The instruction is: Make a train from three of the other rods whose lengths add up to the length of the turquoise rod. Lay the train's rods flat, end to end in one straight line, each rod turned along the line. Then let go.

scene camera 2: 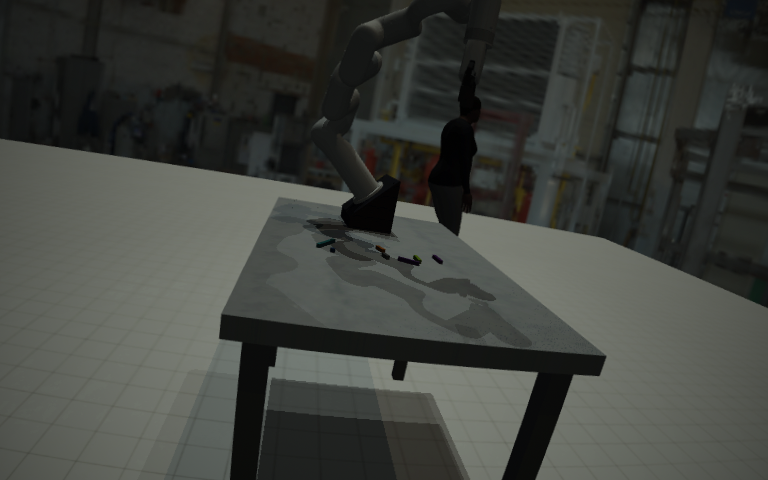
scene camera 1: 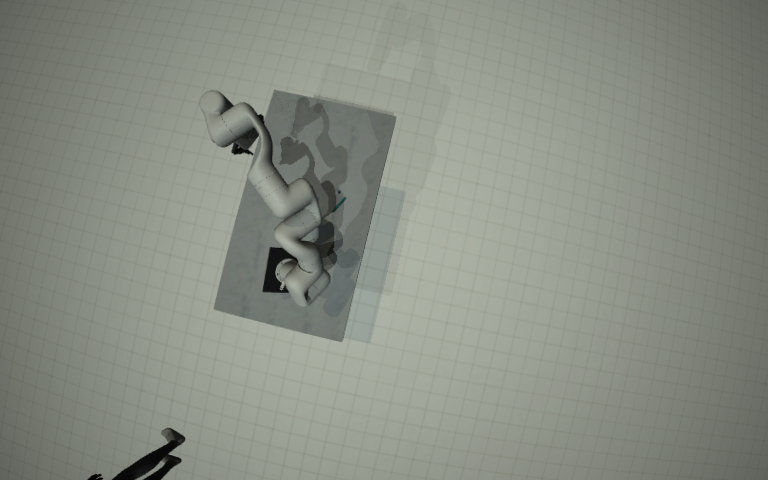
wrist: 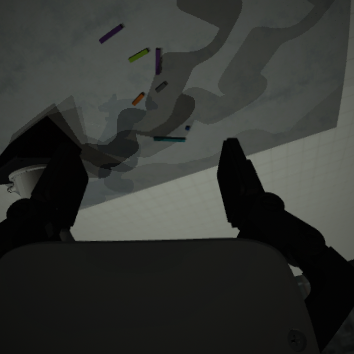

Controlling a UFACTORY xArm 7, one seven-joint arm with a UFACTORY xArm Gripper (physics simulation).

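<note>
The turquoise rod lies flat on the table. A small blue piece lies close beside it. An orange rod and a grey rod lie apart, near each other. A purple rod lies near a lime rod. Another purple rod lies farther out. The rods point different ways. My gripper is open and empty, high above the table. In scene camera 1 the arm hides most rods.
The grey table carries the arm's black base. The arm's shadows fall across the rods' area. A person stands on the floor behind the table in scene camera 2.
</note>
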